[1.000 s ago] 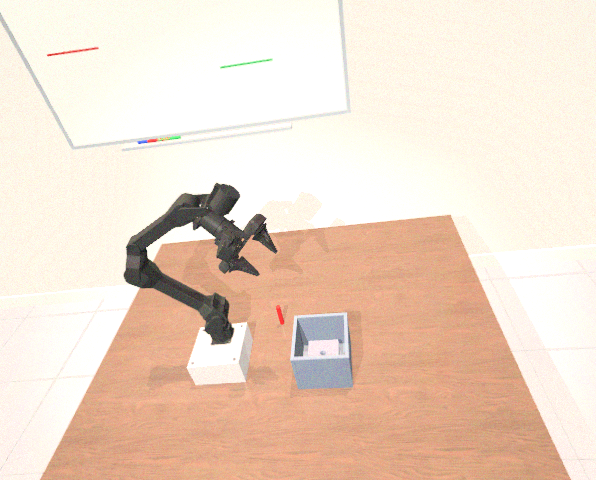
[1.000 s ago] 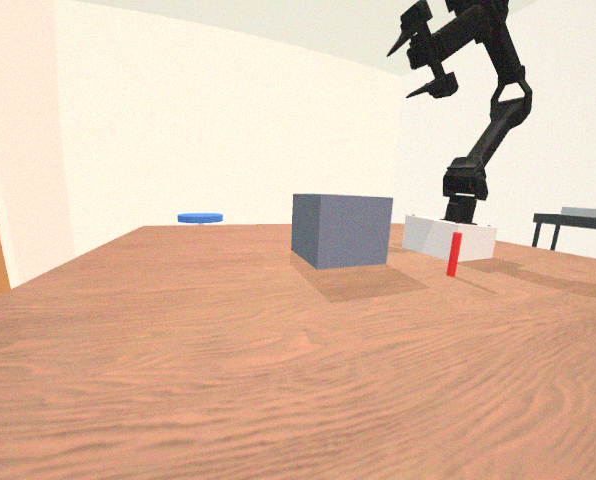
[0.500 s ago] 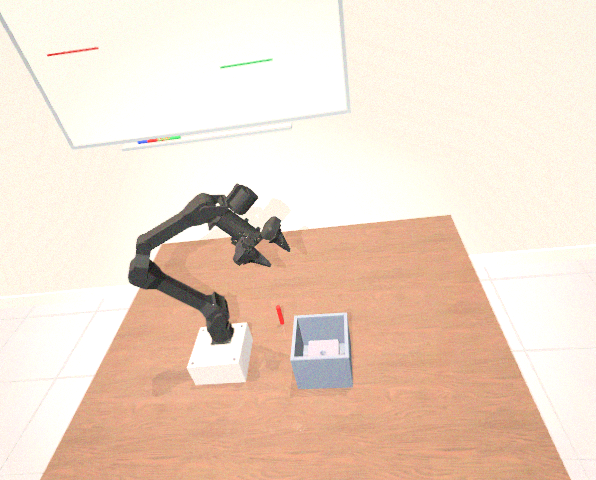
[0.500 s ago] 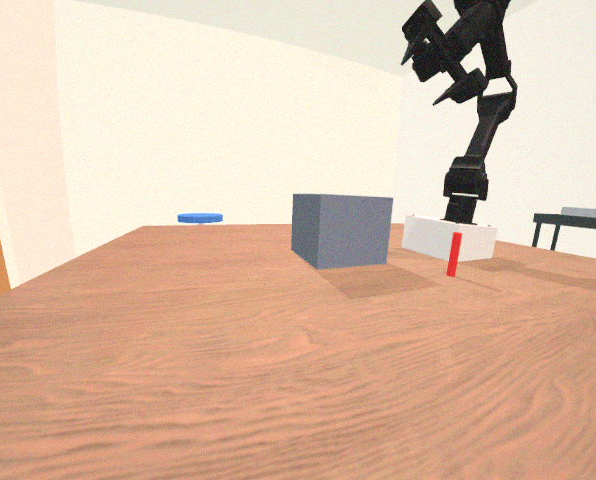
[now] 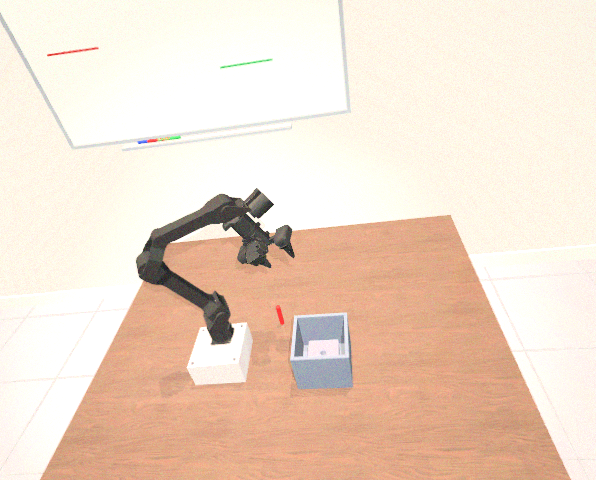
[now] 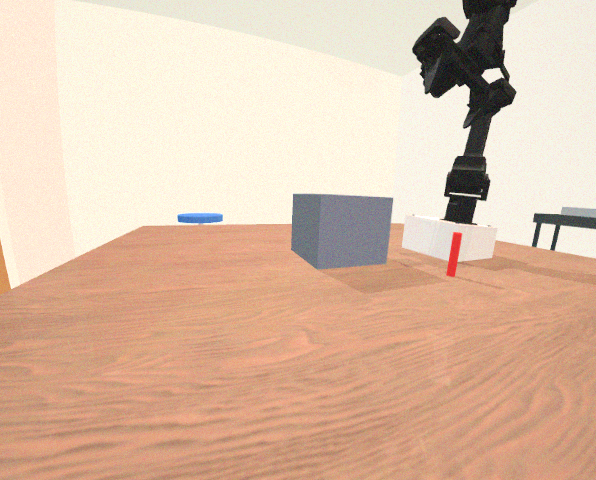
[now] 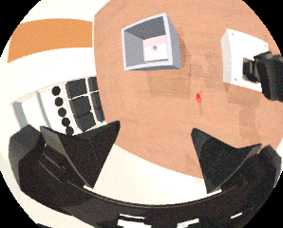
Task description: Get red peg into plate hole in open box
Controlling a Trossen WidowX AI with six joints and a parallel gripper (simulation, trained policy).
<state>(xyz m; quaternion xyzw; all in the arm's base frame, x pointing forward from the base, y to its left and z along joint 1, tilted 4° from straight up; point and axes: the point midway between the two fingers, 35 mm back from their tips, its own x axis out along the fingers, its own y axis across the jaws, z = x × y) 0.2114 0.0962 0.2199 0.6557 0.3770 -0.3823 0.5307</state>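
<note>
My gripper tip is 50 mm past the red peg, 10 mm to the right of it and 240 mm above it.
</note>
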